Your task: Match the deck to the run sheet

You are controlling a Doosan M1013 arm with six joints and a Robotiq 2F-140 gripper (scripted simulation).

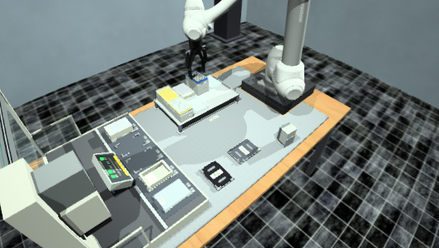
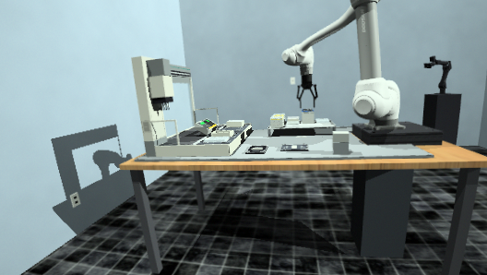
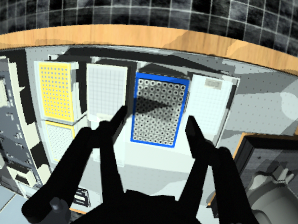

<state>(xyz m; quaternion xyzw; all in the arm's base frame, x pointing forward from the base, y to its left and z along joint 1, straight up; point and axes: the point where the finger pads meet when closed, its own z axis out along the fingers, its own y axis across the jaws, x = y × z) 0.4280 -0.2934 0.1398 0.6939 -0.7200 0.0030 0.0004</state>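
The blue-rimmed tip rack lies 10 mm behind my hand, 10 mm to the left of it and 70 mm below it. Round my hand: clear cover 220 mm ahead, 130 mm to the left, 70 mm below; then yellow-rimmed tip rack 220 mm ahead, 130 mm to the left, 90 mm below; then shelf 60 mm ahead, 70 mm to the left, 140 mm below.
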